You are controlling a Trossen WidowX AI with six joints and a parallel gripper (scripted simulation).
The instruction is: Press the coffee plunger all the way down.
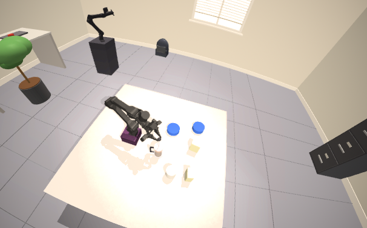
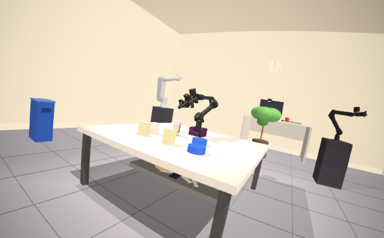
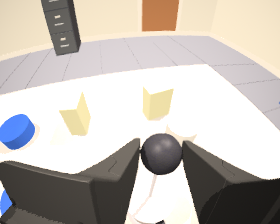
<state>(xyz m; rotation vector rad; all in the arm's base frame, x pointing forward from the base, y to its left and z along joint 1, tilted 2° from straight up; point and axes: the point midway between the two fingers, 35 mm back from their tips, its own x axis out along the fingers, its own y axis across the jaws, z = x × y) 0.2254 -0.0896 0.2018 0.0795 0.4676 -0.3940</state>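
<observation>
Now: gripper tip 13 cm above the coffee press and 2 cm past it. Also, from my gripper tip: white cup 21 cm below, 14 cm to the right, 12 cm ahead.
</observation>
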